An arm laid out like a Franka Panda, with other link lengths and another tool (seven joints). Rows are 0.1 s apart.
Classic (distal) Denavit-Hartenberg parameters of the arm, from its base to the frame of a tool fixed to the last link. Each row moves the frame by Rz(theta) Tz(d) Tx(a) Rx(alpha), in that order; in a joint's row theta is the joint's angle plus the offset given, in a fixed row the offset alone. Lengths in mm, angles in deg.
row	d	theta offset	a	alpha
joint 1	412.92	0.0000	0.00	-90.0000
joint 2	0.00	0.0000	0.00	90.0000
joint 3	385.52	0.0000	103.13	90.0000
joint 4	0.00	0.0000	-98.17	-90.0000
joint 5	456.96	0.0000	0.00	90.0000
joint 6	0.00	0.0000	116.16	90.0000
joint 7	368.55	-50.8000	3.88	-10.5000
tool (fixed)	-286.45	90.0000	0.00	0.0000
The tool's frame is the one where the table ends.
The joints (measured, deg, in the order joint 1, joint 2, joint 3, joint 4, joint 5, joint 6, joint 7), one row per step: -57.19 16.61 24.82 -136.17 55.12 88.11 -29.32; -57.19 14.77 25.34 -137.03 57.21 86.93 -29.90; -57.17 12.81 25.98 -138.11 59.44 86.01 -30.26; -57.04 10.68 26.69 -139.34 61.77 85.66 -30.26; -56.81 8.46 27.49 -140.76 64.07 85.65 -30.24; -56.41 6.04 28.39 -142.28 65.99 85.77 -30.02; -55.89 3.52 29.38 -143.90 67.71 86.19 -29.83; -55.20 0.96 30.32 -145.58 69.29 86.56 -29.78; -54.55 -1.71 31.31 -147.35 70.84 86.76 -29.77; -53.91 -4.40 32.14 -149.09 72.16 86.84 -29.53; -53.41 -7.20 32.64 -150.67 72.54 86.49 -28.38
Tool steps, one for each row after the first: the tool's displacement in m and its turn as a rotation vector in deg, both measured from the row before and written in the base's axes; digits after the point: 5 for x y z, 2 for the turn. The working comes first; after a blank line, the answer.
Tool pose at each row, in the base's axes (x y z in m, rotation vector in deg; the steps are taken from these numbers as rounded here): 0.46741 -0.19960 0.34032 -88.56 69.89 44.55; 0.46692 -0.19208 0.35277 -87.63 68.79 43.54; 0.46595 -0.18284 0.36452 -86.67 68.02 42.62; 0.46521 -0.17234 0.37572 -85.92 67.92 41.61; 0.46368 -0.16004 0.38550 -85.42 68.03 40.62; 0.46153 -0.14546 0.39495 -85.56 68.22 39.98; 0.45851 -0.12939 0.40308 -86.18 68.54 39.34; 0.45429 -0.11238 0.41004 -87.06 68.69 38.77; 0.44855 -0.09524 0.41627 -87.97 68.75 38.28; 0.44182 -0.07982 0.42181 -88.90 69.02 37.97; 0.43417 -0.06804 0.42811 -90.09 69.84 38.54

-0.00049 0.00752 0.01245 0.98 -1.31 -0.58; -0.00097 0.00924 0.01175 0.85 -1.05 -0.69; -0.00074 0.01050 0.01120 0.34 -0.70 -0.89; -0.00153 0.01230 0.00978 0.05 -0.56 -0.83; -0.00215 0.01458 0.00945 -0.37 -0.29 -0.32; -0.00302 0.01607 0.00813 -0.79 -0.20 -0.11; -0.00422 0.01701 0.00696 -0.88 -0.26 0.14; -0.00574 0.01714 0.00623 -0.84 -0.26 0.24; -0.00673 0.01542 0.00554 -0.91 -0.01 0.25; -0.00765 0.01178 0.00630 -1.12 0.90 0.58
